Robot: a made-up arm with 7 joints.
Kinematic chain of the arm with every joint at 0, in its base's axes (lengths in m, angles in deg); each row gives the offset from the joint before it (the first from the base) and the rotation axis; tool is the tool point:
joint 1: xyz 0 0 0 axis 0 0.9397 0.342
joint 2: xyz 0 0 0 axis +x
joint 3: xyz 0 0 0 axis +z
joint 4: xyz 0.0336 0 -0.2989 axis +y
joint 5: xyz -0.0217 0 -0.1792 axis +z
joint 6: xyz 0 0 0 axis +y
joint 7: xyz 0 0 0 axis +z
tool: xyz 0 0 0
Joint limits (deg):
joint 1: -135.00..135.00
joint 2: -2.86..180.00
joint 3: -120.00..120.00
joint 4: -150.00..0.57
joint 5: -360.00..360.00
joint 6: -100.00..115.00
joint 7: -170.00..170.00
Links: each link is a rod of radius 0.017 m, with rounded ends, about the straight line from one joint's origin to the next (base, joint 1, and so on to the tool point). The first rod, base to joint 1, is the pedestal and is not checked.
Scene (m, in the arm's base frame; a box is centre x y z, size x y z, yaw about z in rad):
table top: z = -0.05
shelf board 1: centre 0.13 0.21 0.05 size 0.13 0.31 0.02 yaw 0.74
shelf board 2: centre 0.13 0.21 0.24 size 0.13 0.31 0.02 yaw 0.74
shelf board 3: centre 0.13 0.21 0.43 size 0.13 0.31 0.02 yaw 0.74
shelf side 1: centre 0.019 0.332 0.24 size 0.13 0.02 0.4 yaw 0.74
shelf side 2: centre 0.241 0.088 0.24 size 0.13 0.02 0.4 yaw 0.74
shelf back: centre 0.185 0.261 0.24 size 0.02 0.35 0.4 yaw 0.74
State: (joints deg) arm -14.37 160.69 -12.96 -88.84 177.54 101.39 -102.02
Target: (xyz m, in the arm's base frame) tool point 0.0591 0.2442 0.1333
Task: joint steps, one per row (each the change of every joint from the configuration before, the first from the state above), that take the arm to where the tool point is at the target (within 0.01 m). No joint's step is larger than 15 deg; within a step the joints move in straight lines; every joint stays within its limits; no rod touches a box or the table.
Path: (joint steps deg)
1: -13.43 5.41 0.41 -8.97 5.41 -3.93 -11.49
2: -13.44 5.41 0.42 -8.97 5.41 -3.93 -11.48
3: -13.43 5.41 0.41 -8.97 5.40 -3.93 -11.49
4: 5.50 -1.35 -14.49 -6.15 -3.24 2.35 6.89
5: 5.50 -1.34 -14.50 -6.15 -3.25 2.36 6.89
6: 5.49 -1.35 -14.50 -6.15 -3.24 2.36 6.90
7: 5.50 -1.34 -14.49 -6.15 -3.25 2.36 6.89
8: 5.50 -1.34 -14.50 -6.15 -3.24 2.36 6.89
9: 4.10 -7.90 7.76 10.17 0.00 0.00 0.00
10: 4.09 -7.90 7.76 10.17 0.00 0.00 0.00

